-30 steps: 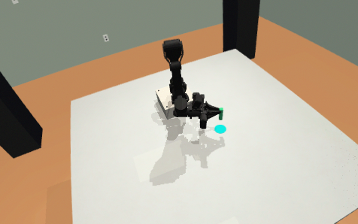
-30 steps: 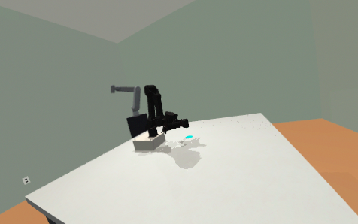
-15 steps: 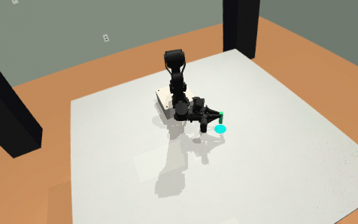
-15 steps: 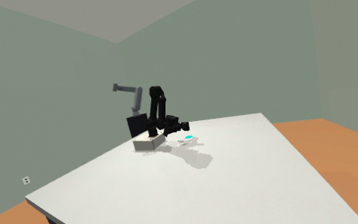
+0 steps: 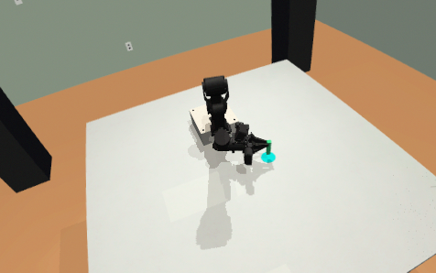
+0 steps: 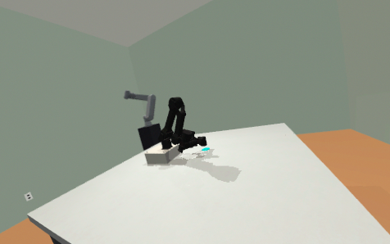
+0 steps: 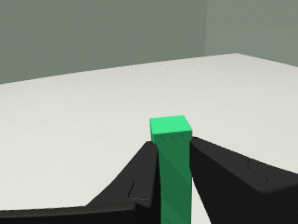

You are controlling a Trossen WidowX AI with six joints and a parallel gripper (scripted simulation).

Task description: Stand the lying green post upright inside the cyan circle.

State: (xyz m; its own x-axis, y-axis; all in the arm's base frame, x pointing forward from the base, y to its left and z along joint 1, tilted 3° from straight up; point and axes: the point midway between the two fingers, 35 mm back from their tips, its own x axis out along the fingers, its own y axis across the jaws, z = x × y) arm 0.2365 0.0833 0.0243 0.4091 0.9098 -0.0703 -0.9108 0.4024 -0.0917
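The cyan circle lies 80 mm below my gripper tip. Round my gripper tip: green post 20 mm below.
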